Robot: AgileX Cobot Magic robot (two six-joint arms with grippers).
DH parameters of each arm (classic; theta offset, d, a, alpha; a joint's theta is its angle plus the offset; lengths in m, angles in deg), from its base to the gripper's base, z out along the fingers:
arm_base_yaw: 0 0.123 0 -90
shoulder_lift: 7.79 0 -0.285 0
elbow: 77.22 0 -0.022 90
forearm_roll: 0 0.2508 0 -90
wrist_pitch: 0 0 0.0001 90
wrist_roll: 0 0.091 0 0
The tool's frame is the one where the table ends.
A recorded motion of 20 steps. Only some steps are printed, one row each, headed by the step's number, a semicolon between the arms.
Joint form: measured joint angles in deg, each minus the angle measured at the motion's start. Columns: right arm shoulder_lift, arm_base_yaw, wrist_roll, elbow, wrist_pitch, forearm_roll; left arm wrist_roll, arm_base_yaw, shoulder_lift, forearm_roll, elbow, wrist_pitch.
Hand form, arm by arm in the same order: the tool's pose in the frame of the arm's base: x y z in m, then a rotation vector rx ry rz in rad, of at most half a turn. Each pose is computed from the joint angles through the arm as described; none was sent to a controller.
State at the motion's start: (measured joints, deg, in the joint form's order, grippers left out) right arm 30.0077 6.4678 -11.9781 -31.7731 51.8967 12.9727; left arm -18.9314 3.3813 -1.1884 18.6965 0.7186 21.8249
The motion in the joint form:
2: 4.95 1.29 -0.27 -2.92 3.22 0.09; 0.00 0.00 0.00 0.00 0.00 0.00
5: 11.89 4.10 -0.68 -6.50 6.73 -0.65; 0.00 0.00 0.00 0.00 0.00 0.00
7: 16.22 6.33 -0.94 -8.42 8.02 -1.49; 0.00 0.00 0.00 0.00 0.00 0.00
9: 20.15 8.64 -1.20 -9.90 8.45 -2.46; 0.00 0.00 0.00 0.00 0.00 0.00
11: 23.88 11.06 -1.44 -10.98 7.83 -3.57; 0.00 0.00 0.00 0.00 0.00 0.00
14: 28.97 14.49 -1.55 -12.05 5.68 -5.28; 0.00 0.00 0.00 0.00 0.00 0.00
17: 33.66 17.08 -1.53 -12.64 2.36 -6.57; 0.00 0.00 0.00 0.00 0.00 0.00
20: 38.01 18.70 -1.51 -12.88 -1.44 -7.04; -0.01 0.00 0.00 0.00 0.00 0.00
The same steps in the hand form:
2: 0.0935 0.0298 0.2908 -0.3466 2.4086 0.2512; 0.0508 0.0139 0.1776 -0.1618 1.8310 0.1329
5: 0.1099 0.0374 0.2935 -0.4414 2.5177 0.2639; 0.0508 0.0139 0.1776 -0.1618 1.8310 0.1329
7: 0.1212 0.0436 0.2930 -0.5125 2.5736 0.2617; 0.0508 0.0139 0.1776 -0.1618 1.8310 0.1329
9: 0.1319 0.0506 0.2908 -0.5842 2.6137 0.2528; 0.0508 0.0139 0.1776 -0.1618 1.8310 0.1329
11: 0.1427 0.0585 0.2869 -0.6559 2.6372 0.2377; 0.0508 0.0139 0.1776 -0.1618 1.8310 0.1329
14: 0.1577 0.0714 0.2787 -0.7510 2.6507 0.2106; 0.0508 0.0139 0.1776 -0.1618 1.8310 0.1329
17: 0.1720 0.0839 0.2685 -0.8172 2.6482 0.1884; 0.0508 0.0139 0.1776 -0.1618 1.8310 0.1329
20: 0.1851 0.0950 0.2566 -0.8523 2.6441 0.1802; 0.0508 0.0139 0.1776 -0.1619 1.8310 0.1328

